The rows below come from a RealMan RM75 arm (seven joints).
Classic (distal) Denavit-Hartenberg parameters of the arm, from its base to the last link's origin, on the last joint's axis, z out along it. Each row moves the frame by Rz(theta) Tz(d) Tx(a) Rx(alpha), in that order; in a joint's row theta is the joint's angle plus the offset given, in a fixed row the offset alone. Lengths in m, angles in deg.
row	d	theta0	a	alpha
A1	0.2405	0	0	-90
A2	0	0	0	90
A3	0.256	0	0	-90
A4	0	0	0	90
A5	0.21	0	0	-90
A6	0	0	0	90
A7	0.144	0	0	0
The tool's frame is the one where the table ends.
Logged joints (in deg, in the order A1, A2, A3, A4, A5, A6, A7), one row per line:
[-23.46, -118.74, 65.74, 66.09, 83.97, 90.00, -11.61]
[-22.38, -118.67, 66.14, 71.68, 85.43, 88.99, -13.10]
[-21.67, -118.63, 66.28, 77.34, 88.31, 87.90, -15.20]
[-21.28, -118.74, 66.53, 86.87, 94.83, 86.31, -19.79]
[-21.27, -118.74, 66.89, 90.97, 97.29, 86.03, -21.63]
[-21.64, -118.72, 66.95, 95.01, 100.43, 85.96, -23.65]
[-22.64, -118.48, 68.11, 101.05, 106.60, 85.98, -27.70]
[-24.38, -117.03, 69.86, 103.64, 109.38, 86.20, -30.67]
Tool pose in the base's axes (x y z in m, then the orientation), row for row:
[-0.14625, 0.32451, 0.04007, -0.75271, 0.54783, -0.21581, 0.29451]
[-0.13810, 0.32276, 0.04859, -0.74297, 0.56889, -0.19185, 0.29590]
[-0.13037, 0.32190, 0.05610, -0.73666, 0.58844, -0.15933, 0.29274]
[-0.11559, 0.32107, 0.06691, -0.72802, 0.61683, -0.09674, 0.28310]
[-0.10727, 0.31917, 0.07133, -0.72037, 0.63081, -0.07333, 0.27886]
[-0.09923, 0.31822, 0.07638, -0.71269, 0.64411, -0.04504, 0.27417]
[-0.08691, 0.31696, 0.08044, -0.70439, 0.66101, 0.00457, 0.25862]
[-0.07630, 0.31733, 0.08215, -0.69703, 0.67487, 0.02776, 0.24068]
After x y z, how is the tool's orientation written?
As a quaternion, x y z w.
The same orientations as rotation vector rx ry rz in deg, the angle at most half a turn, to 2 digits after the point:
[-114.79, 83.55, -32.91]
[-113.23, 86.70, -29.24]
[-112.45, 89.82, -24.32]
[-111.67, 94.61, -14.84]
[-110.73, 96.96, -11.27]
[-109.81, 99.24, -6.94]
[-109.40, 102.66, 0.71]
[-109.26, 105.79, 4.35]

